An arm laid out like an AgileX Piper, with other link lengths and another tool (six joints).
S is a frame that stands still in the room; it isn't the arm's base.
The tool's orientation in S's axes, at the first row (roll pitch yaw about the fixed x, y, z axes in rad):
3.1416 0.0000 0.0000
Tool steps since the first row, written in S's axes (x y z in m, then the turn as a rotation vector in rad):
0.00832 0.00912 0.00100 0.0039 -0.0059 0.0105
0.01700 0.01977 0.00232 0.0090 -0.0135 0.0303
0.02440 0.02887 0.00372 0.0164 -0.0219 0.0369
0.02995 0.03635 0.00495 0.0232 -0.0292 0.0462
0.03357 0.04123 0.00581 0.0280 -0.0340 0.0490
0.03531 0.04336 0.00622 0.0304 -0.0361 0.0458
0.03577 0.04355 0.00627 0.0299 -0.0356 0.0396
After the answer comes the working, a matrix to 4 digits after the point.
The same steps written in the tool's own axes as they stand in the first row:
0.00832 -0.00912 -0.00100 0.0039 0.0059 -0.0105
0.01700 -0.01977 -0.00232 0.0090 0.0135 -0.0303
0.02440 -0.02887 -0.00372 0.0164 0.0219 -0.0369
0.02995 -0.03635 -0.00495 0.0232 0.0292 -0.0462
0.03357 -0.04123 -0.00581 0.0280 0.0340 -0.0490
0.03531 -0.04336 -0.00622 0.0304 0.0361 -0.0458
0.03577 -0.04355 -0.00627 0.0299 0.0356 -0.0396

The tool's axes in the first row as the columns of a matrix, in S's axes (rounded; the answer above uses it unrounded):
1.0000 0.0000 0.0000
0.0000 -1.0000 0.0000
0.0000 0.0000 -1.0000

